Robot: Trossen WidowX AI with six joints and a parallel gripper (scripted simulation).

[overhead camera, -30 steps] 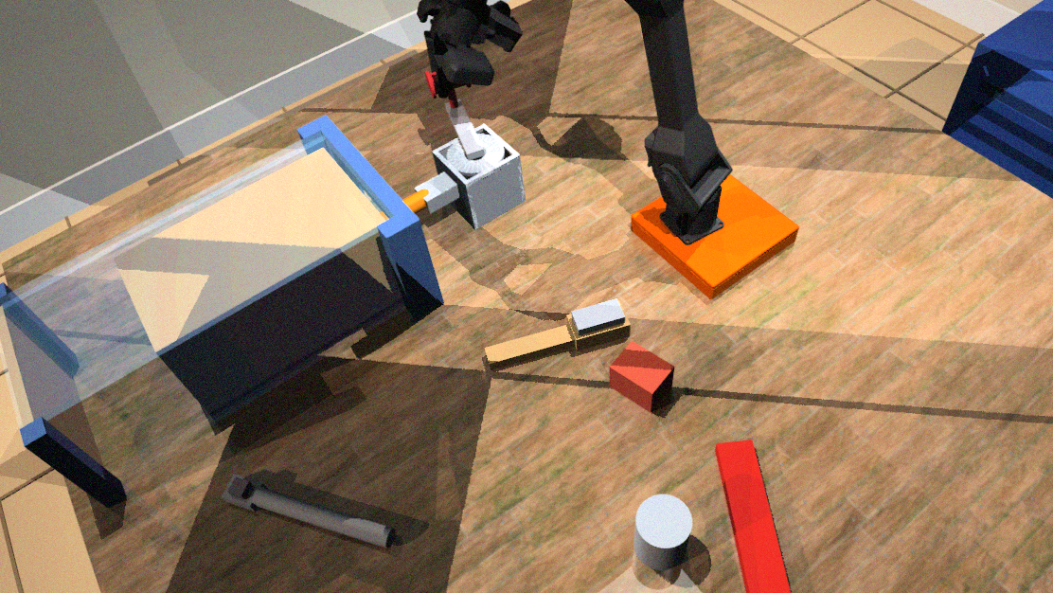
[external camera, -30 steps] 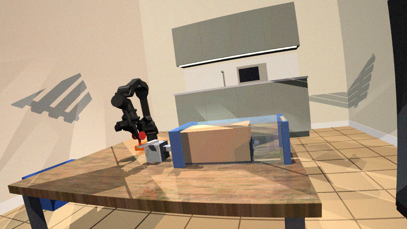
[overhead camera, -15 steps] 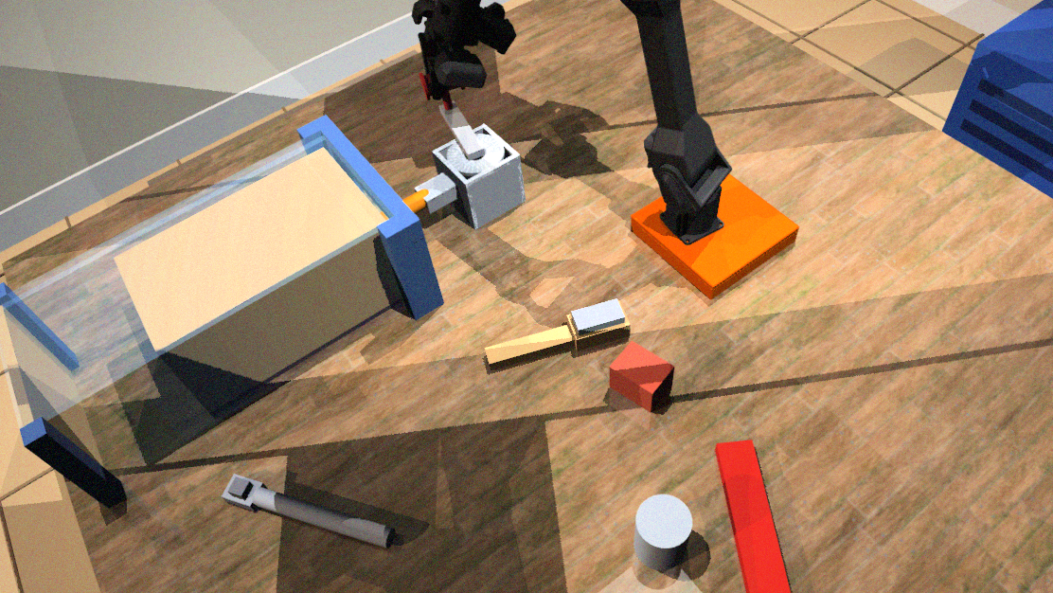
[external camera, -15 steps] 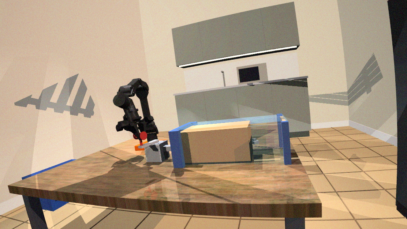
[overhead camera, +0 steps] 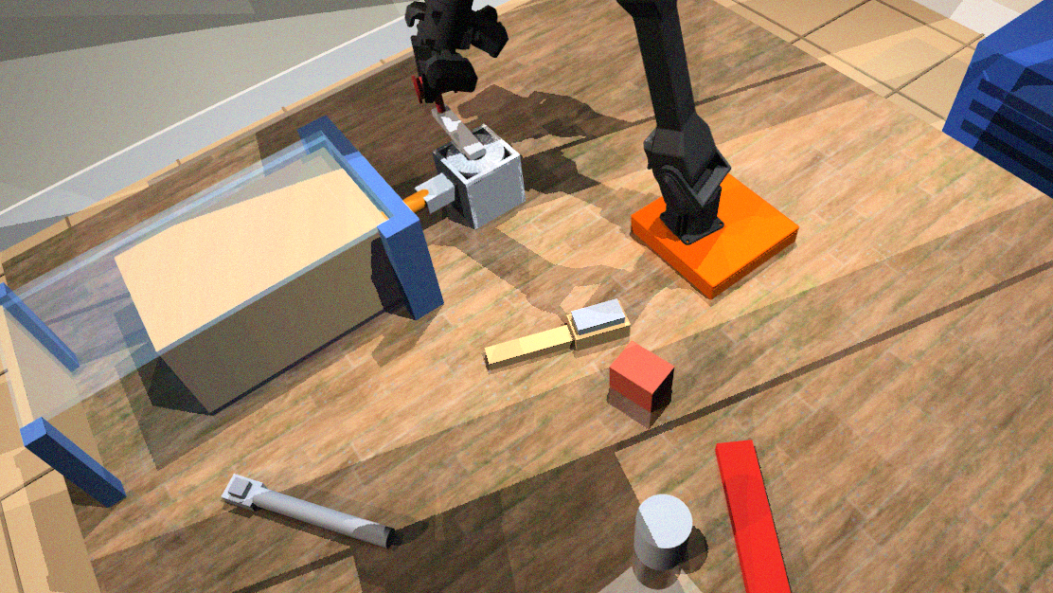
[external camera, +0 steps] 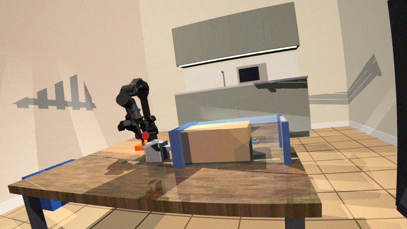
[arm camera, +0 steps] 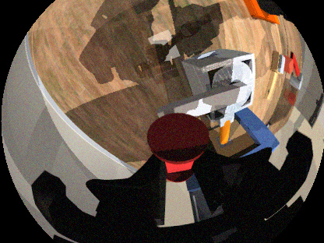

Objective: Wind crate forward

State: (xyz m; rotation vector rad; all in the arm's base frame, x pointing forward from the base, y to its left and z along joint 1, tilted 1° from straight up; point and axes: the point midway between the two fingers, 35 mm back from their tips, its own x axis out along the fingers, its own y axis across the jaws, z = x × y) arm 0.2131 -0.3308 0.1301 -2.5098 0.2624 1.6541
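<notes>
Now: the winch handle 2 cm behind my gripper tip, 4 cm to the left of it and 3 cm below it. From my gripper tip the other things lie so: red knob 2 cm behind; then wooden brush 1 cm ahead, 39 cm to the left, 11 cm below; then grey winch 3 cm behind, 9 cm to the left, 10 cm below.
</notes>
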